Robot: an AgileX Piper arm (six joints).
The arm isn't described. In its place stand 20 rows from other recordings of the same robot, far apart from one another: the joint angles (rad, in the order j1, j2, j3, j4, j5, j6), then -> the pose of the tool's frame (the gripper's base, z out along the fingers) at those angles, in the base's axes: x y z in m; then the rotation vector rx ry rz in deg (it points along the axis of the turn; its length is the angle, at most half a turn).
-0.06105, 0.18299, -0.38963, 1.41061, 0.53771, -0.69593 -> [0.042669, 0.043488, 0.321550, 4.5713, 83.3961, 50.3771]
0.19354, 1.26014, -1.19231, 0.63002, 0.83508, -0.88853 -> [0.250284, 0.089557, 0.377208, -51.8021, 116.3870, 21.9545]
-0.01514, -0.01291, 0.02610, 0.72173, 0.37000, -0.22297 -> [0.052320, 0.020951, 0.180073, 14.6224, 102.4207, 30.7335]
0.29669, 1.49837, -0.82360, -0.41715, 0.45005, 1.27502 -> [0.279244, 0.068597, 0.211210, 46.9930, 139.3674, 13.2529]
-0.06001, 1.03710, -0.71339, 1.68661, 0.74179, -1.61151 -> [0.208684, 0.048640, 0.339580, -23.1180, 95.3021, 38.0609]
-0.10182, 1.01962, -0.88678, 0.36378, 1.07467, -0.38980 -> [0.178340, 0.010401, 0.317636, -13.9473, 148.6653, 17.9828]
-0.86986, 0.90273, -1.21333, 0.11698, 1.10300, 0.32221 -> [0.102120, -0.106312, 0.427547, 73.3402, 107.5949, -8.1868]
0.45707, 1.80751, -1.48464, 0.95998, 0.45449, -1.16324 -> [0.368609, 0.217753, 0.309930, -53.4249, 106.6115, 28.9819]
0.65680, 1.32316, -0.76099, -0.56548, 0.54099, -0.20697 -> [0.215332, 0.134312, 0.240272, -85.0552, 115.3281, -21.2572]
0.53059, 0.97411, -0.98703, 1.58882, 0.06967, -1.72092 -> [0.178673, 0.112172, 0.434428, -30.6689, 79.1016, 21.4707]
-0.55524, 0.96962, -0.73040, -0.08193, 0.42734, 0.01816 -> [0.167879, -0.107774, 0.311794, 31.8582, 120.4407, -22.3293]
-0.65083, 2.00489, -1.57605, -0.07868, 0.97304, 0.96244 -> [0.331011, -0.259501, 0.211861, 116.9607, 116.1967, -2.4690]
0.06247, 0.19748, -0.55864, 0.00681, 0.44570, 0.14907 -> [0.038007, 0.002645, 0.345025, 4.0395, 89.9058, 9.9336]
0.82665, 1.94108, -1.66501, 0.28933, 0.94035, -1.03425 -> [0.274527, 0.329128, 0.267533, -116.6848, 98.2313, 17.1992]
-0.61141, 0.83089, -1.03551, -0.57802, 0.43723, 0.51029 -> [0.119078, -0.109186, 0.443604, 37.9414, 89.3282, -38.5130]
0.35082, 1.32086, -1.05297, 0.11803, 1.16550, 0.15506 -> [0.220643, 0.091233, 0.294602, -13.5934, 168.0582, 14.0490]
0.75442, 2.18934, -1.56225, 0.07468, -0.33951, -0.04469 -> [0.373704, 0.348137, 0.202465, -35.8498, 96.9471, 30.9066]
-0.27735, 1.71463, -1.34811, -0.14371, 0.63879, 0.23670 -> [0.364515, -0.111852, 0.277194, 30.2368, 139.2706, -9.8726]
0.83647, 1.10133, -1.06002, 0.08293, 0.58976, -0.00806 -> [0.153699, 0.176515, 0.378870, -48.4554, 114.3526, 33.0132]
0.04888, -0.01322, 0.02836, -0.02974, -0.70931, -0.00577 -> [0.030113, 0.003238, 0.261922, -2.7971, 45.1687, 1.5532]
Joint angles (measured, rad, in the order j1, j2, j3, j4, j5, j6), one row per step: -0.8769, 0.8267, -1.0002, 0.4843, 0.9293, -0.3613; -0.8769, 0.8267, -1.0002, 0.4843, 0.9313, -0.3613; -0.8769, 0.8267, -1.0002, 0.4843, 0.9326, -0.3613; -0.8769, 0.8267, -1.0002, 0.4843, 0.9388, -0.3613; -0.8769, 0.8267, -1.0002, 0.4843, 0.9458, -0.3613; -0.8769, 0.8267, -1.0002, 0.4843, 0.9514, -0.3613; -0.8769, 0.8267, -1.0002, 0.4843, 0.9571, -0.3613; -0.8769, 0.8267, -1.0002, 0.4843, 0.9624, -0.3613; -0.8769, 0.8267, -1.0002, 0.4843, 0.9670, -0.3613; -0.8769, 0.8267, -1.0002, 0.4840, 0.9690, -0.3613; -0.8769, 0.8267, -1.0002, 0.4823, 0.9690, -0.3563; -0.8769, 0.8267, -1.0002, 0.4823, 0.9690, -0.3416; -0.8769, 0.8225, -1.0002, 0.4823, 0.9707, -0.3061; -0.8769, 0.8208, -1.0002, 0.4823, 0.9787, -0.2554; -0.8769, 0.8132, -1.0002, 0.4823, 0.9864, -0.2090
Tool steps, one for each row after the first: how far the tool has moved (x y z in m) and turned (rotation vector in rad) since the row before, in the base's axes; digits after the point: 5 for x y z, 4 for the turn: -0.00004, 0.00012, -0.00013, 0.0012, 0.0013, 0.0009; -0.00002, 0.00008, -0.00008, 0.0008, 0.0009, 0.0006; -0.00011, 0.00038, -0.00040, 0.0037, 0.0041, 0.0028; -0.00013, 0.00043, -0.00045, 0.0042, 0.0046, 0.0031; -0.00011, 0.00034, -0.00036, 0.0034, 0.0037, 0.0025; -0.00011, 0.00035, -0.00037, 0.0034, 0.0038, 0.0026; -0.00010, 0.00033, -0.00034, 0.0032, 0.0035, 0.0024; -0.00009, 0.00028, -0.00029, 0.0028, 0.0030, 0.0021; -0.00005, 0.00011, -0.00014, 0.0010, 0.0015, 0.0008; -0.00008, -0.00008, -0.00006, 0.0028, -0.0003, -0.0032; 0.00000, 0.00000, 0.00000, 0.0112, -0.0047, -0.0082; -0.00076, 0.00097, 0.00048, 0.0249, -0.0130, -0.0191; -0.00046, 0.00085, -0.00027, 0.0423, -0.0120, -0.0248; -0.00147, 0.00205, 0.00056, 0.0343, -0.0144, -0.0226
